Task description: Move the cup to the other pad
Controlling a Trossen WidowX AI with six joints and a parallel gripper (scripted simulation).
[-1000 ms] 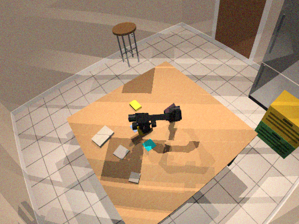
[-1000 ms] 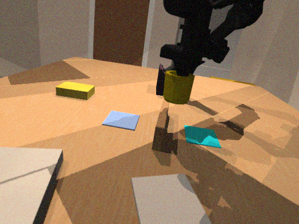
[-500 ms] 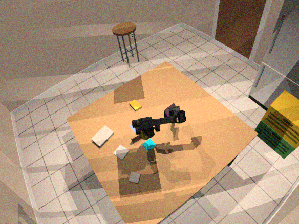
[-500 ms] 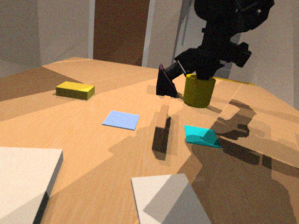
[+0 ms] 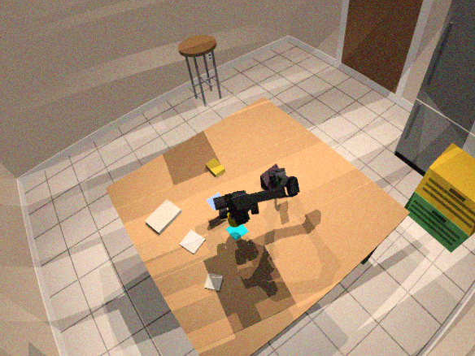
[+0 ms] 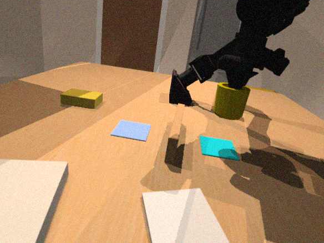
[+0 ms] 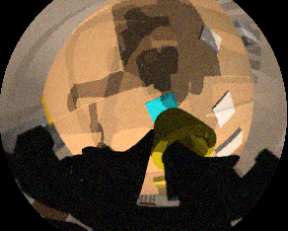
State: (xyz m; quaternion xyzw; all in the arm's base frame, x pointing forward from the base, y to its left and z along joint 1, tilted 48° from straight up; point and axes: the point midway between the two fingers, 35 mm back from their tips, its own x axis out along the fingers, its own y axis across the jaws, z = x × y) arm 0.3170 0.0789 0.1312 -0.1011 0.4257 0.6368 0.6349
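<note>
Now: gripper tip 13 cm above the cyan pad, 3 cm short of it and 1 cm to the left of it. The rest, counted from my gripper tip: cup (2 cm ahead, 1 cm to the right); pale blue pad (23 cm to the right, 13 cm below, 3 cm ahead).
</note>
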